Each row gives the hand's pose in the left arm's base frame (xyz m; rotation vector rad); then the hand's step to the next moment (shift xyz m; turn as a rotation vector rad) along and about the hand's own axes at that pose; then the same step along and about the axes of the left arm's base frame.
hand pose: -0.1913 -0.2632 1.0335 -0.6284 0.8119 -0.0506
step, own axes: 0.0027 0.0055 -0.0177 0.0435 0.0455 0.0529
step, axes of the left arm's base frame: -0.0114 -0.0052 -0.0139 0.0582 0.0519 -0.0261
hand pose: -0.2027 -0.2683 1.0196 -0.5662 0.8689 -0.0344
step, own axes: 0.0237 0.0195 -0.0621 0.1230 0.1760 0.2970
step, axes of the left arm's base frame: -0.0336 -0.0177 -0.0579 0.2628 0.2545 -0.0216
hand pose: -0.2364 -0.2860 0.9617 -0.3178 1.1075 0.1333
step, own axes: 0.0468 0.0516 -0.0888 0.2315 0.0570 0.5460
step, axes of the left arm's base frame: -0.0688 0.0183 -0.0876 0.5556 0.2151 0.0048
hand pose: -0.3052 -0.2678 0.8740 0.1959 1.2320 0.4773
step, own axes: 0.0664 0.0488 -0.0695 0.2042 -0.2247 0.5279
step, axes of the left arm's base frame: -0.0605 0.0655 -0.0606 0.6005 -0.0487 -0.0891
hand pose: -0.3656 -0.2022 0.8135 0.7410 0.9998 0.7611
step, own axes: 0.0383 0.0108 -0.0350 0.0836 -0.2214 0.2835
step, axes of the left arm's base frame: -0.0213 0.0440 -0.0206 0.3347 -0.1010 -0.1191
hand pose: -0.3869 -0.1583 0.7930 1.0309 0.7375 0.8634
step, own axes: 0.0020 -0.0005 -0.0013 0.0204 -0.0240 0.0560
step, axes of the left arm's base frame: 0.0000 0.0022 -0.0011 0.0630 -0.0114 -0.0056
